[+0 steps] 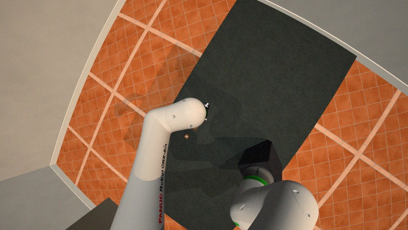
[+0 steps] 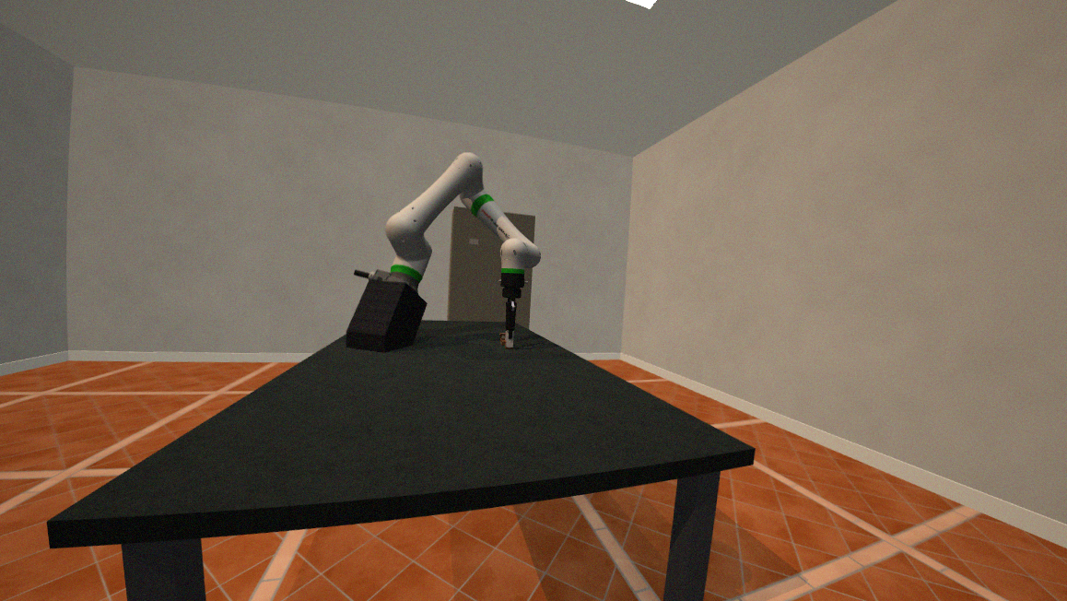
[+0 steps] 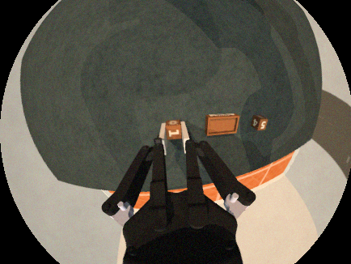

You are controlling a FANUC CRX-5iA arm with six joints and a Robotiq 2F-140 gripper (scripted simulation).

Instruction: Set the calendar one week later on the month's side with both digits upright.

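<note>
My gripper is now 20 mm past the brown cube, 210 mm to the right of it and 30 mm above it. The rest, counted from my hand: brown tray (10 mm behind, 110 mm to the left, 30 mm below).
</note>
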